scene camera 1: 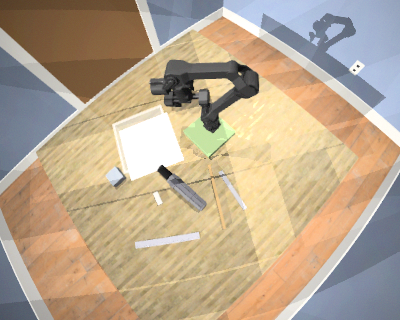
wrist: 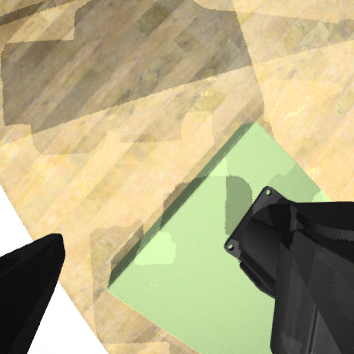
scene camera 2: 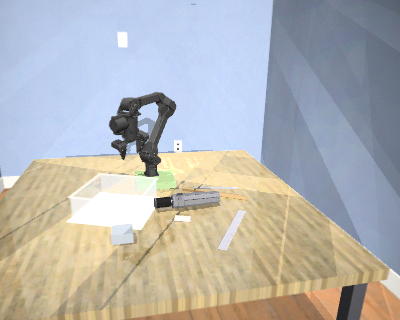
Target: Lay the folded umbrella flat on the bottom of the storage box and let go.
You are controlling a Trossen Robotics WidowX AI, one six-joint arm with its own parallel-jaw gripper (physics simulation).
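Frame: origin at the arm's base, x ahead, y left, z up, level; centimetres.
Seen in the pictures: gripper, fingertip midpoint: (scene camera 1: 191, 105) (wrist: 179, 243) (scene camera 2: 130, 156); arm's base at its link origin: (scene camera 1: 212, 125) (wrist: 271, 235) (scene camera 2: 151, 174).
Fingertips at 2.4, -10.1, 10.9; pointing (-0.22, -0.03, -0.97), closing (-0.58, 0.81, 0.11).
Offsets run from my fingertips to a thing's top centre, as dx, dy, dz.
The folded umbrella {+30.1, +18.7, -8.5} (scene camera 1: 187, 193) (scene camera 2: 197, 199), grey with a black handle, lies on the table outside the storage box. Its handle end is close to a corner of the box. The storage box {+24.7, -9.2, -4.5} (scene camera 1: 150, 145) (scene camera 2: 112, 210) is white and open-topped, with low see-through walls; part of it (wrist: 65, 325) shows at the lower left in the wrist view. No object shows inside it. My gripper (scene camera 1: 188, 99) (scene camera 2: 134, 153) is open and empty, raised above the table beyond the box, away from the umbrella. In the wrist view its fingers stand wide apart, and the umbrella does not show there.
The arm's base stands on a green slab (scene camera 1: 220, 136) (scene camera 2: 168, 181) (wrist: 200, 290) beside the box. A blue-grey block {+47.8, -10.2, -10.6} (scene camera 1: 115, 177) (scene camera 2: 122, 234), a small white piece {+41.3, +13.2, -13.0} (scene camera 1: 158, 198) (scene camera 2: 182, 219), a white strip {+52.8, +29.1, -14.0} (scene camera 1: 167, 240) (scene camera 2: 232, 230), a thin orange stick {+22.8, +33.4, -13.0} (scene camera 1: 217, 200) and a narrow pale strip {+15.9, +37.2, -14.0} (scene camera 1: 233, 190) lie around the umbrella.
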